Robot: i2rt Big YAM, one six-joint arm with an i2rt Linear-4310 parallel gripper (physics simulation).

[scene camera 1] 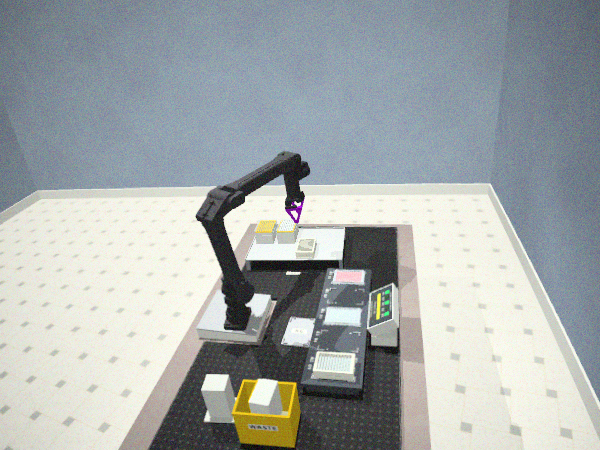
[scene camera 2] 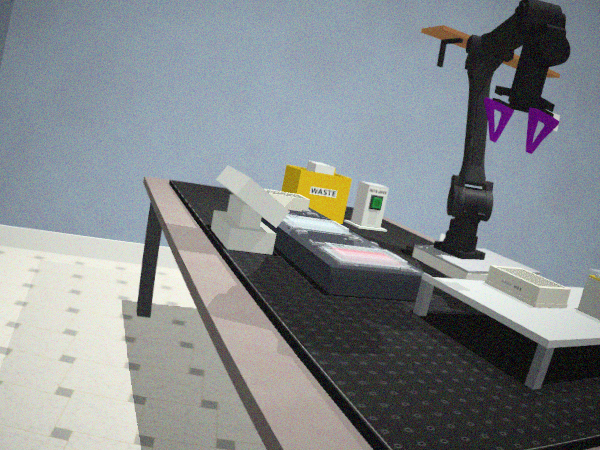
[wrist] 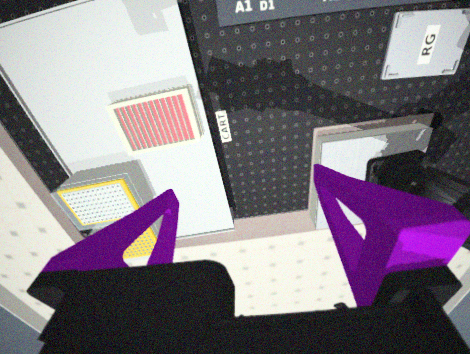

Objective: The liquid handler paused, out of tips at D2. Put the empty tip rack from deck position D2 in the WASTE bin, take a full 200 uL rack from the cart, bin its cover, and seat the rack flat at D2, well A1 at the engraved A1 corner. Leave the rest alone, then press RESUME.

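Places are measured from the arm's base along level axes (x back, y right, z up), in millimetres.
Pixels of known places: gripper, between the fingertips: (scene camera 1: pixel 298 218) (scene camera 2: pixel 510 146) (wrist: pixel 241 184); arm's base, origin of its link: (scene camera 1: pixel 238 319) (scene camera 2: pixel 458 253) (wrist: pixel 391 171).
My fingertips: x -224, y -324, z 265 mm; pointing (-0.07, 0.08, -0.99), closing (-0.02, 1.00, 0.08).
Ahead of a thing's pixels: the offset from my fingertips to its top centre. "*": to the spot under its first point.
My gripper (scene camera 1: pixel 296 220) (scene camera 2: pixel 512 146) (wrist: pixel 241 184) is open and empty, high above the cart end of the bench. On the white cart {dx +50, dy -189, dz -229 mm} (scene camera 1: pixel 325 235) (scene camera 2: pixel 565 325) (wrist: pixel 75 65) stand a white-topped rack with a yellow rim {dx +103, dy -258, dz -164 mm} (scene camera 1: pixel 287 231) (wrist: pixel 97 202) and a yellow-topped rack {dx +211, dy -260, dz -164 mm} (scene camera 1: pixel 265 231) (wrist: pixel 142 246), partly behind a finger in the wrist view. I cannot tell whether they have covers. Deck position D2 (scene camera 1: pixel 345 296) is bare, between the pink plate {dx -202, dy +84, dz -233 mm} (scene camera 1: pixel 349 276) and the pale plate {dx -183, dy +331, dz -233 mm} (scene camera 1: pixel 342 316). The WASTE bin {dx +18, dy +768, dz -160 mm} (scene camera 1: pixel 266 430) (scene camera 2: pixel 320 197) holds a white block {dx +21, dy +765, dz -136 mm} (scene camera 1: pixel 265 396) (scene camera 2: pixel 321 167) rising above its rim. The RESUME button {* dx +177, dy +679, dz -213 mm} (scene camera 2: pixel 376 202) is green.
A cream rack {dx -2, dy -120, dz -204 mm} (scene camera 1: pixel 306 248) (scene camera 2: pixel 527 286) (wrist: pixel 156 122) with red strips sits on the cart. Another cream rack {dx -164, dy +578, dz -216 mm} (scene camera 1: pixel 334 365) sits at D5. The RG pad {dx -20, dy +362, dz -281 mm} (scene camera 1: pixel 298 331) (wrist: pixel 425 45) lies beside the deck. A tilted console (scene camera 1: pixel 382 305) (scene camera 2: pixel 250 195) stands on its other side.
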